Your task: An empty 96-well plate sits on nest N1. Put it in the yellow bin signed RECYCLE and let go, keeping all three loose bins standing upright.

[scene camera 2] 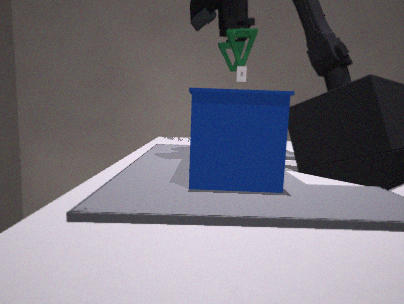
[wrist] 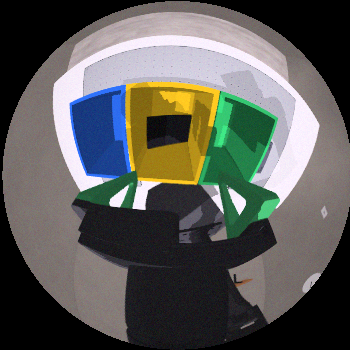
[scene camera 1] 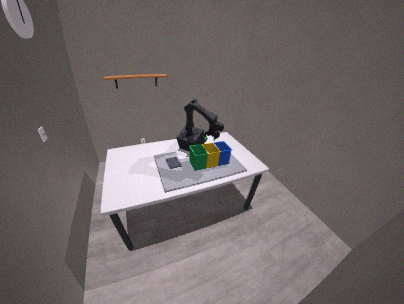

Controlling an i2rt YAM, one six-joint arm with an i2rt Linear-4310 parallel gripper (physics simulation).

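Seen in the pictures: gripper, fingertip midpoint: (scene camera 2: pixel 237 68) (wrist: pixel 177 174) (scene camera 1: pixel 209 141); arm's base, link origin: (scene camera 2: pixel 342 96) (wrist: pixel 196 232) (scene camera 1: pixel 190 133).
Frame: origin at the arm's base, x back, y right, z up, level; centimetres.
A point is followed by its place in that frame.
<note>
The black 96-well plate (wrist: pixel 168 131) @[y -14.4, x -26.9, z -14.9 cm] lies down inside the yellow bin (wrist: pixel 167 169) @[y -13.4, x -22.2, z -4.8 cm] (scene camera 1: pixel 212 156) @[y -13.8, x -38.9, z -6.2 cm], apart from the fingers. The yellow bin stands upright between the blue bin (wrist: pixel 97 135) @[y -33.1, x -26.1, z -9.9 cm] (scene camera 1: pixel 224 154) @[y -27.0, x -37.7, z -6.3 cm] (scene camera 2: pixel 239 142) @[y -33.5, x -28.3, z -10.8 cm] and the green bin (wrist: pixel 247 122) @[y 3.8, x -36.3, z -10.7 cm] (scene camera 1: pixel 198 158) @[y 0.6, x -40.3, z -5.7 cm], which also stand upright. The blue bin hides the other two in the scene camera 2 view. My gripper (wrist: pixel 177 174) @[y -12.9, x -29.3, z 5.0 cm] (scene camera 2: pixel 239 68) @[y -12.9, x -29.3, z 5.0 cm] is open, with nothing between its green fingers. It is above the bins' rims, at the arm side of the yellow bin. The RECYCLE sign is not readable.
The bins stand on a grey board (scene camera 1: pixel 172 184) @[y 27.2, x -55.2, z -19.7 cm] (scene camera 2: pixel 150 205) @[y -44.6, x -41.0, z -19.7 cm] on the white table (scene camera 1: pixel 122 187) @[y 70.5, x -50.0, z -21.0 cm]. A dark flat nest (scene camera 1: pixel 173 162) @[y 22.3, x -25.5, z -18.5 cm] is on the board, beyond the green bin. The arm's black base (scene camera 1: pixel 188 139) @[y 3.3, x -8.1, z -3.0 cm] (scene camera 2: pixel 345 130) @[y -13.0, x -3.0, z -8.8 cm] stands close behind the bins.
</note>
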